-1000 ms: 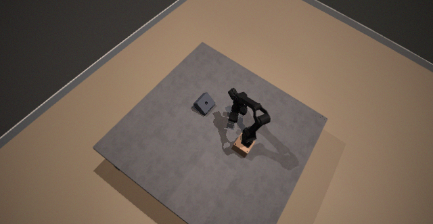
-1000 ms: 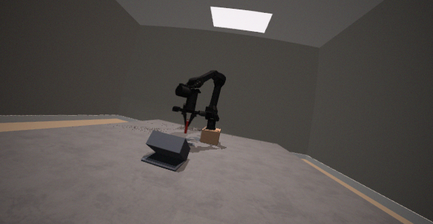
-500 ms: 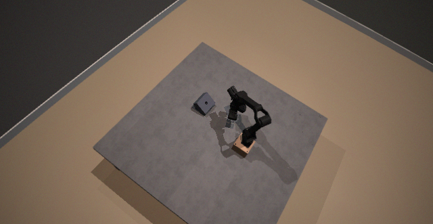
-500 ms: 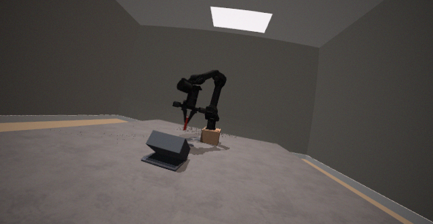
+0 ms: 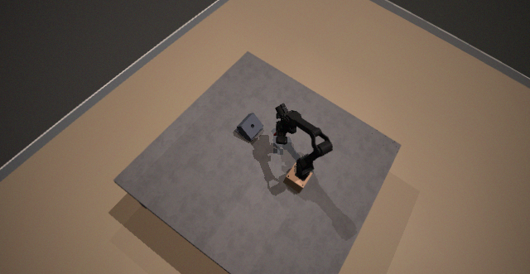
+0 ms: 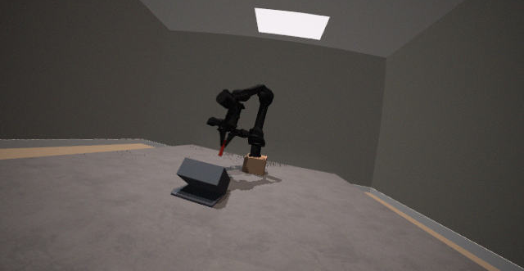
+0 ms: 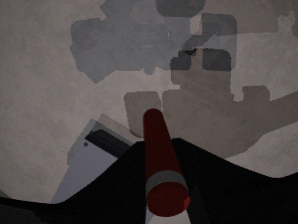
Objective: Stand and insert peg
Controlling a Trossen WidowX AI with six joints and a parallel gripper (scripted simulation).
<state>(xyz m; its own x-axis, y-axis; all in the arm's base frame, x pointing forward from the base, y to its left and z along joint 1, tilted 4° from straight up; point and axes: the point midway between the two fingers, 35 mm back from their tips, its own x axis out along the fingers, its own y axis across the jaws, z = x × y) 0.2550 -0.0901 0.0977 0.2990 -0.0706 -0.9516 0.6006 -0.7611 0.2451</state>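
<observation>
The sloped panel is 170 mm ahead of my gripper tip, 80 mm below it and 30 mm to the left of it. Also, from my gripper tip: peg 20 mm above.
</observation>
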